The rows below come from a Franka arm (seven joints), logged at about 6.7 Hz.
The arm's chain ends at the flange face. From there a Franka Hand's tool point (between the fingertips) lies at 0.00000 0.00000 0.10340 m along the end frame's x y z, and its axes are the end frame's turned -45 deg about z.
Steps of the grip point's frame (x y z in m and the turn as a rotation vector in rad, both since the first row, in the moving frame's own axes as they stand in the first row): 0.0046 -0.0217 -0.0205 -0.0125 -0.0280 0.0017; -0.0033 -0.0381 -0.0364 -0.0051 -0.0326 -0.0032; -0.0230 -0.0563 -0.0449 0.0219 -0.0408 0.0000
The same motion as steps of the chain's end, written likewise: -0.0110 -0.0216 -0.0205 -0.0286 -0.0110 0.0017; -0.0273 -0.0274 -0.0363 -0.0267 -0.0194 -0.0032; -0.0515 -0.0249 -0.0448 -0.0134 -0.0443 0.0000
